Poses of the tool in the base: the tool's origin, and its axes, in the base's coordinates. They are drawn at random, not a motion.
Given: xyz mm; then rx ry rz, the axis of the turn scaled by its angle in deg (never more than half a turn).
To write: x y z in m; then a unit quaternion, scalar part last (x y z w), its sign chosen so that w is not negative. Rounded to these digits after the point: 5 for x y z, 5 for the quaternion.
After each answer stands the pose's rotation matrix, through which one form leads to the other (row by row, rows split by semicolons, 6 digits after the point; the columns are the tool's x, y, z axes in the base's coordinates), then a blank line. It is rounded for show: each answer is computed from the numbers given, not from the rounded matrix.
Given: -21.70 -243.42 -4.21 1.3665 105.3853 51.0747
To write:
-0.02170 -0.24342 -0.00421 0.00995 0.76771 0.37207 0.52162
-0.455622 -0.372873 0.808316; 0.403443 0.722933 0.560894; -0.793501 0.581664 -0.178951

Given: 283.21 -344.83 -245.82 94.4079 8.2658 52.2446
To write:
0.28321 -0.34483 -0.24582 0.70675 0.06188 0.39111 0.58626
0.686404 -0.371120 0.625395; 0.546054 -0.304940 -0.780280; 0.480286 0.877087 -0.006660

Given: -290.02 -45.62 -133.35 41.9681 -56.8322 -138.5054
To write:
-0.29002 -0.04562 -0.13335 0.26377 -0.35719 -0.87050 0.21232
-0.770693 0.181225 -0.610893; -0.558080 -0.654674 0.509852; -0.307538 0.733866 0.605690

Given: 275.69 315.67 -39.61 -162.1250 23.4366 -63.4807
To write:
0.27569 0.31567 -0.03961 -0.92219 0.13331 -0.36109 0.03769
0.703692 -0.218657 0.676023; -0.273090 -0.961616 -0.026764; 0.655927 -0.165781 -0.736394

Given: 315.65 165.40 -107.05 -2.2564 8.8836 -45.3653
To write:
0.31565 0.16540 -0.10705 -0.01916 0.07543 -0.38521 0.91954
0.691844 0.705544 0.153489; -0.711325 0.702490 -0.022879; -0.123967 -0.093352 0.987885

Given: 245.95 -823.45 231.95 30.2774 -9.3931 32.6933
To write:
0.24595 -0.82345 0.23195 0.25732 -0.07983 0.27785 0.92207
0.832851 -0.553482 -0.004223; 0.471315 0.713169 -0.518896; 0.290211 0.430172 0.854827

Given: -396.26 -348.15 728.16 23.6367 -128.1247 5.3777
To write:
-0.39626 -0.34815 0.72816 0.16455 -0.89195 0.03744 0.41947
-0.593937 -0.324943 -0.735969; -0.262128 0.943045 -0.204830; 0.760610 0.071262 -0.645286

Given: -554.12 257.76 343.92 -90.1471 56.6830 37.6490
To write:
-0.55412 0.25776 0.34392 -0.66535 0.41836 0.27788 0.55233
0.495515 -0.863674 0.092373; -0.249758 -0.039817 0.967489; -0.831917 -0.502476 -0.235440

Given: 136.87 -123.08 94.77 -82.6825 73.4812 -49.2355
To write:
0.13687 -0.12308 0.09477 -0.59458 0.52841 -0.35406 0.49183
0.190842 -0.280098 0.940811; -0.976642 0.042229 0.210683; -0.098742 -0.959042 -0.265497

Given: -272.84 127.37 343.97 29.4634 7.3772 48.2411
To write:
-0.27284 0.12737 0.34397 0.24664 0.06176 0.40383 0.87879
0.666211 -0.679306 0.307744; 0.740232 0.552174 -0.383616; 0.090664 0.483371 0.870708

